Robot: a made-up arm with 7 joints.
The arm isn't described. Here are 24 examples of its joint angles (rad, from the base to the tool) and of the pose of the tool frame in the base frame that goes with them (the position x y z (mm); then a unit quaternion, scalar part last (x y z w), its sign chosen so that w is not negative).
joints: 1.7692 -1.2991 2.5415 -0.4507 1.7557 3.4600 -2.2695
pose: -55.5 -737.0 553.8 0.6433 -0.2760 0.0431 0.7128
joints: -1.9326 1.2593 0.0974 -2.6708 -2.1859 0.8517 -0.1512
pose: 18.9 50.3 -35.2 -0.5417 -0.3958 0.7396 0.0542
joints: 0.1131 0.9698 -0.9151 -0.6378 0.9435 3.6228 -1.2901
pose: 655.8 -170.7 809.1 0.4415 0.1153 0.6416 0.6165
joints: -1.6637 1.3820 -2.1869 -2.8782 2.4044 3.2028 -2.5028
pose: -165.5 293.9 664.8 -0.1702 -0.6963 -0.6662 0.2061
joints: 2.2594 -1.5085 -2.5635 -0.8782 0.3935 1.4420 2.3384
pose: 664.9 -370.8 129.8 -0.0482 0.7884 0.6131 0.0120
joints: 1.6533 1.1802 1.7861 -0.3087 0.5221 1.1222 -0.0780
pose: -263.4 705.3 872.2 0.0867 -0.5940 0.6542 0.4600
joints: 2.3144 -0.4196 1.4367 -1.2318 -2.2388 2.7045 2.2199
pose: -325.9 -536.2 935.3 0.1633 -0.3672 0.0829 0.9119
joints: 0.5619 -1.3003 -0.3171 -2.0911 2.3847 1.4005 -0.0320
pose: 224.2 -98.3 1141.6 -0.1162 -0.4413 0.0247 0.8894
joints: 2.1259 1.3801 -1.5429 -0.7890 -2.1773 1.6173 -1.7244
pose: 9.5 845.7 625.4 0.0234 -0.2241 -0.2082 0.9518
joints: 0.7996 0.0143 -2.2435 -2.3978 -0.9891 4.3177 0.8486
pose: 90.4 -479.2 513.2 0.6334 -0.2648 0.7174 0.1187
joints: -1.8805 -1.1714 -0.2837 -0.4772 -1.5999 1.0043 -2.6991
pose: 76.0 642.9 1044.9 0.7119 -0.5578 -0.3353 0.2639
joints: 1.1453 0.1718 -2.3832 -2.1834 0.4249 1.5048 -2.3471
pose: 216.6 -614.6 556.9 -0.8415 -0.4468 -0.2056 0.2236
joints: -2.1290 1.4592 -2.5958 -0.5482 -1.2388 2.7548 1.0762
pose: -565.5 -512.1 778.7 0.3206 0.1234 -0.7505 0.5645
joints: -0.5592 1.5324 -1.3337 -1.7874 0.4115 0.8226 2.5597
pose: -205.8 -639.6 327.6 -0.6542 -0.3595 -0.3349 0.5750
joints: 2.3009 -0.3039 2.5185 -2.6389 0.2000 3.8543 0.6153
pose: 10.4 -444.5 317.0 0.4037 -0.7792 0.3893 0.2797
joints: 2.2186 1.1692 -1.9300 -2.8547 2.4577 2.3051 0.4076
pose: 437.9 -91.1 525.2 -0.5085 0.6460 -0.2361 0.5180
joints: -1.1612 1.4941 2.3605 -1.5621 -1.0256 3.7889 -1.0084
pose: 456.5 -177.3 970.1 0.1466 -0.0621 0.9826 0.0960
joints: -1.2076 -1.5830 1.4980 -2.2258 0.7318 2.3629 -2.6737
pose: 603.0 238.0 594.1 0.1814 0.8288 -0.3309 0.4130
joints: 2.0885 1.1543 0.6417 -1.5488 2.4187 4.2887 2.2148
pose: -489.9 261.1 233.0 -0.3851 0.8996 -0.1557 0.1350
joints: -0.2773 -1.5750 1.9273 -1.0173 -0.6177 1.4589 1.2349
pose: -458.4 677.9 311.5 0.4769 0.2430 0.8354 0.1247
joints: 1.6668 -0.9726 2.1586 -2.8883 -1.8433 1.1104 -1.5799
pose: -342.5 124.8 187.7 -0.0663 -0.2980 0.3553 0.8835
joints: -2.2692 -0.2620 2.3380 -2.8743 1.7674 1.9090 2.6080
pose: 306.3 -72.4 142.3 -0.4356 -0.7425 -0.4738 0.1855
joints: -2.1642 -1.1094 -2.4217 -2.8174 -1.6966 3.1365 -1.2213
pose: -309.6 86.3 216.4 0.5661 -0.7067 0.0126 0.4242
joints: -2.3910 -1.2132 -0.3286 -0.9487 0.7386 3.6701 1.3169
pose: 226.2 448.0 1049.5 -0.0364 0.4406 0.8677 0.2273
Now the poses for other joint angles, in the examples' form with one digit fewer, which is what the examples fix.
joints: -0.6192 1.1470 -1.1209 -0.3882 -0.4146 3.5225 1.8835
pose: 522 -480 734 0.537 -0.277 0.792 0.087
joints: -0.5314 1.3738 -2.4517 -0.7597 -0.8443 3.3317 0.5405
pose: 426 -547 843 0.386 0.310 -0.199 0.846
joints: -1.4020 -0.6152 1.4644 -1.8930 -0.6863 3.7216 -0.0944
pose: 564 226 712 0.448 0.561 0.629 0.299
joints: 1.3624 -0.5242 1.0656 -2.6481 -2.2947 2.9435 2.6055
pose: -327 295 392 -0.385 -0.772 -0.360 0.354
